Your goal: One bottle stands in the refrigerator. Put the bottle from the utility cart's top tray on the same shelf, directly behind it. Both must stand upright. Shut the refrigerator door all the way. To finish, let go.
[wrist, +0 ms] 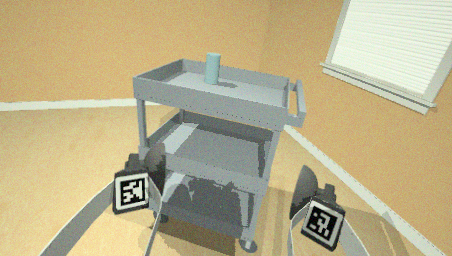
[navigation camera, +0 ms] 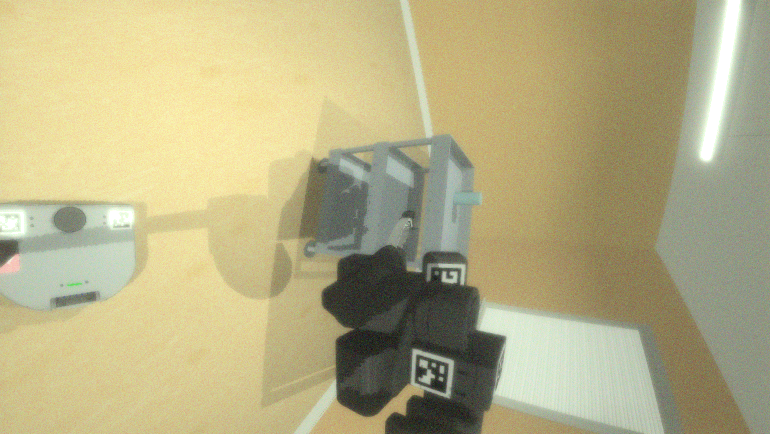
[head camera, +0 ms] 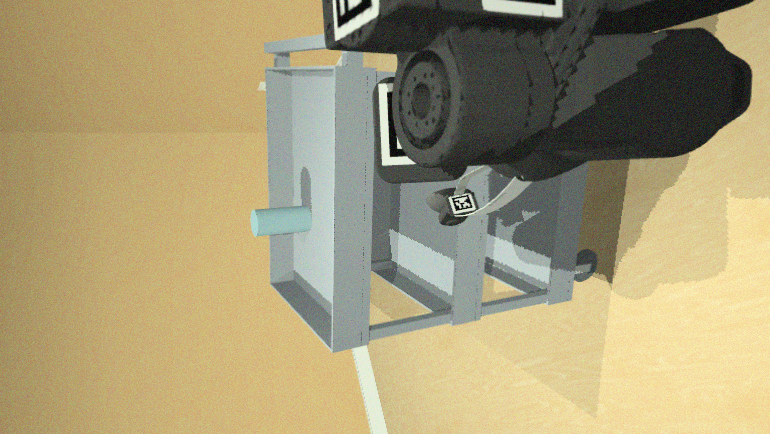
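Seen in the pictures: gripper, fingertip midpoint: (wrist: 229, 172) (navigation camera: 409, 251); robot's base, origin of the base link: (navigation camera: 71, 218).
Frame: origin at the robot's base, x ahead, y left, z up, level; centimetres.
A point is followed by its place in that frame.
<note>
A light teal bottle (head camera: 283, 221) @(x 10.8, y -139.3, z 87.1 cm) (navigation camera: 469, 198) @(x 10.7, y -139.3, z 88.4 cm) (wrist: 212, 69) @(x 10.3, y -139.3, z 86.9 cm) stands upright in the top tray of the grey utility cart (head camera: 350, 215) @(x 8.3, y -107.6, z 82.6 cm) (navigation camera: 435, 188) @(x 13.7, y -108.6, z 81.3 cm) (wrist: 210, 102) @(x 6.2, y -107.3, z 82.6 cm). In the wrist view it is near the middle of the tray's length, beyond the front wall. My gripper (wrist: 229, 172) @(x -2.8, y -44.6, z 102.3 cm) is open, its two fingers wide apart with no object between them. It is in front of the cart, lower than the top tray and apart from the bottle. In the head view my wrist covers part of the cart and one fingertip shows. The refrigerator and its bottle do not show.
The cart has two lower shelves, casters, and a handle (wrist: 301, 102) @(x -27.6, y -110.8, z 86.4 cm) at its right end in the wrist view. Walls stand behind it, with a window (navigation camera: 571, 366) @(x -97.5, y -190.5, z 153.7 cm) (wrist: 395, 45) @(x -99.9, y -185.5, z 108.1 cm) to the right in the wrist view. My base (navigation camera: 102, 258) @(x -12.0, y -7.5, z 16.0 cm) shows at the navigation view's left.
</note>
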